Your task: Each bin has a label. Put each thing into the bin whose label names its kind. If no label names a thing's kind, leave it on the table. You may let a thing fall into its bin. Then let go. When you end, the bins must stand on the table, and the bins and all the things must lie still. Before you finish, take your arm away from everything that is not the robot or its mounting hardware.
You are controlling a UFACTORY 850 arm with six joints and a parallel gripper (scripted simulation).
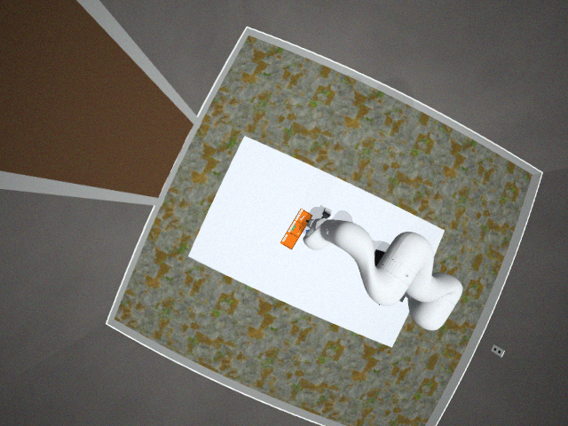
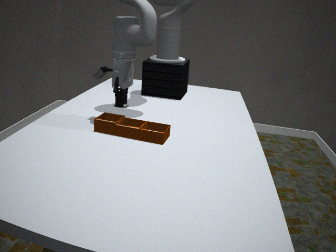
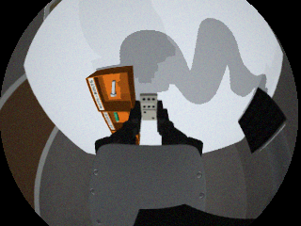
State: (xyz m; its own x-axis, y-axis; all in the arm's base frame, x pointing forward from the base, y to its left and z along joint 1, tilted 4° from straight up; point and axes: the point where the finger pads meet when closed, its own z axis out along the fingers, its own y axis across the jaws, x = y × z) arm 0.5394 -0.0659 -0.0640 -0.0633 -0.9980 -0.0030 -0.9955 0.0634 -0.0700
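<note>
Right now the three joined orange bins is 80 mm ahead of my hand, 70 mm to the left of it and 70 mm below it. From my hand the other things lie so: pale dotted tile 20 mm below; then grey bolt 80 mm below, 80 mm ahead, 10 mm to the right; then blue USB stick 90 mm below, 40 mm to the left.
</note>
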